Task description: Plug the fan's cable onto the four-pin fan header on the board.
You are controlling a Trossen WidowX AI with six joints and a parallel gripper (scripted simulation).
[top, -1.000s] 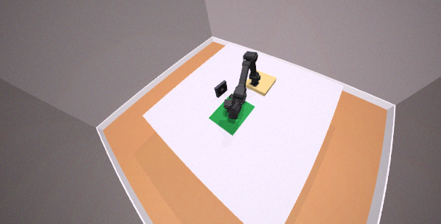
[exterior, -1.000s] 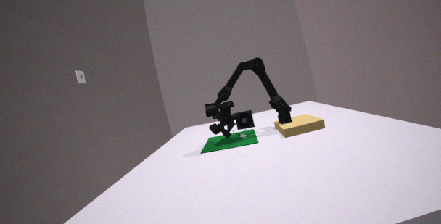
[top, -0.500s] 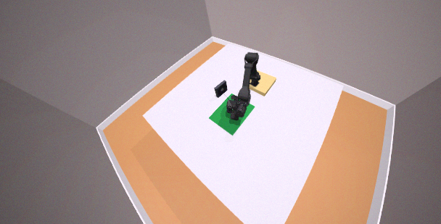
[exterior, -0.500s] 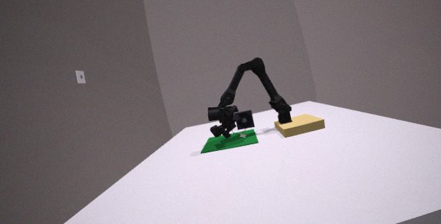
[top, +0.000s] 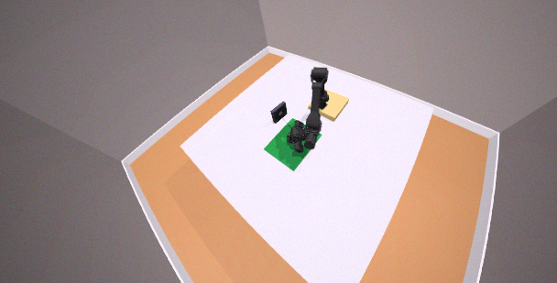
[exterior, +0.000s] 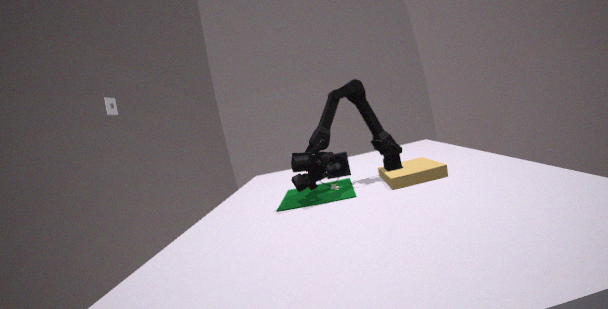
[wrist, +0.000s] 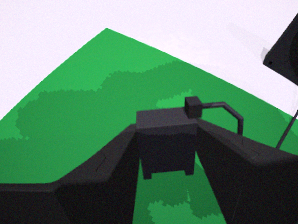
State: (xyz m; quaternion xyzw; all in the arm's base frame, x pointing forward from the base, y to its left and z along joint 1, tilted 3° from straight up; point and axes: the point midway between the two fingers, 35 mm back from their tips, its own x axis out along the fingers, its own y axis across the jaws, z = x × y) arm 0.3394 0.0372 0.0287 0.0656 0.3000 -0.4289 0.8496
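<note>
Now: the green board 60 mm below my gripper tip, 20 mm to the left of it and 20 mm behind it. Round my gripper tip: black fan (180 mm to the right, 110 mm behind, 10 mm above); then white four-pin fan header (100 mm behind, 40 mm below); then black fan plug (10 mm to the left, 10 mm below, 10 mm behind).
</note>
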